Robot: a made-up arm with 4 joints.
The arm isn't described. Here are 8 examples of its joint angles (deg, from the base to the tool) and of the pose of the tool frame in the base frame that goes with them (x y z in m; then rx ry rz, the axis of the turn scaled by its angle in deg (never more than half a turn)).
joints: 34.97 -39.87 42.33 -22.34
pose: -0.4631 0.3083 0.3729 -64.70 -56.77 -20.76
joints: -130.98 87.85 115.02 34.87
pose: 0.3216 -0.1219 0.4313 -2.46 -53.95 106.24
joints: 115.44 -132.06 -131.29 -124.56
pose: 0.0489 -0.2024 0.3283 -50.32 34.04 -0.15
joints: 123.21 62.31 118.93 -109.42
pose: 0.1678 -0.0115 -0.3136 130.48 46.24 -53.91
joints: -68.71 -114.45 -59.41 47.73
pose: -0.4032 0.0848 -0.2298 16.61 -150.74 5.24
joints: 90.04 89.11 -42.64 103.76
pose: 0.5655 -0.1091 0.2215 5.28 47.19 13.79
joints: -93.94 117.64 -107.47 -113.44
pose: 0.2281 0.0162 -0.1316 71.48 -147.82 -4.16
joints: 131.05 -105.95 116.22 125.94
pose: -0.1574 -0.2855 -0.0303 146.06 -13.59 39.18
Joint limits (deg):
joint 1: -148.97..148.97
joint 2: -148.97..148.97
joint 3: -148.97..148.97
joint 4: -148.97..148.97
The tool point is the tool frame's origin. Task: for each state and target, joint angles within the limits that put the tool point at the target. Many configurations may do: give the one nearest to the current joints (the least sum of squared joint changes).
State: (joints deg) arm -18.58 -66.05 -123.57 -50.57
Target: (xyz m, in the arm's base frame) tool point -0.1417 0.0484 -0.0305
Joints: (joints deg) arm -28.45 -17.38 -142.63 -76.36
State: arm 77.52 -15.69 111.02 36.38
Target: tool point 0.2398 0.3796 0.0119
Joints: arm 39.65 30.04 102.95 47.25
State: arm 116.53 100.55 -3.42 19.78
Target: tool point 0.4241 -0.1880 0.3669
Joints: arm 94.08 100.14 -44.11 17.61
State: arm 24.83 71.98 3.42 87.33
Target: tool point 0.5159 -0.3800 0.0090
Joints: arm 61.95 111.95 -24.50 71.93
